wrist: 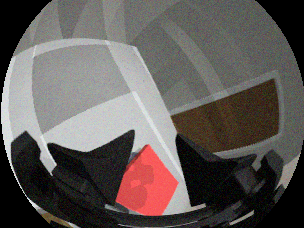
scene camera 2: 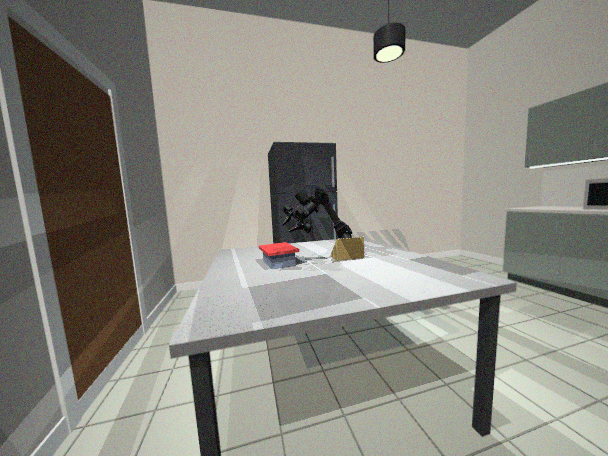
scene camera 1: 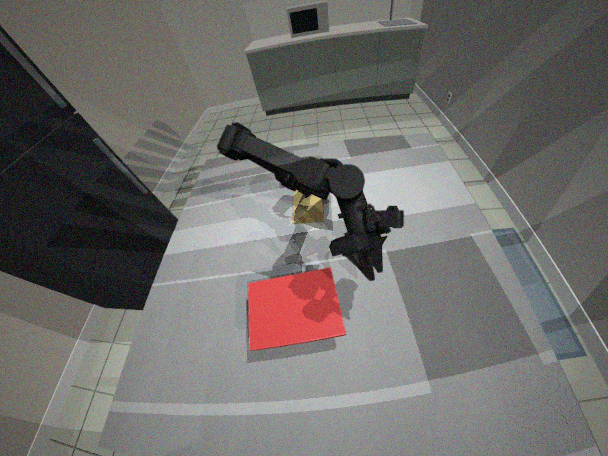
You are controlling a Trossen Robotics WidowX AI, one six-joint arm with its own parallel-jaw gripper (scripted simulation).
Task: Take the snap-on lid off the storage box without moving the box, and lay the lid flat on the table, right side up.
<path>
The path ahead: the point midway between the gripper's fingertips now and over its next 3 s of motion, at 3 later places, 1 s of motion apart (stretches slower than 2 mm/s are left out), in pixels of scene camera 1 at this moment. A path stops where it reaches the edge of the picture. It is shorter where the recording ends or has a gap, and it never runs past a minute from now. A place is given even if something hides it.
The gripper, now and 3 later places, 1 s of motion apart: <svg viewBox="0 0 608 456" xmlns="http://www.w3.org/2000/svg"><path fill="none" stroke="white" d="M376 276L295 258L282 256L288 271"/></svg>
</path>
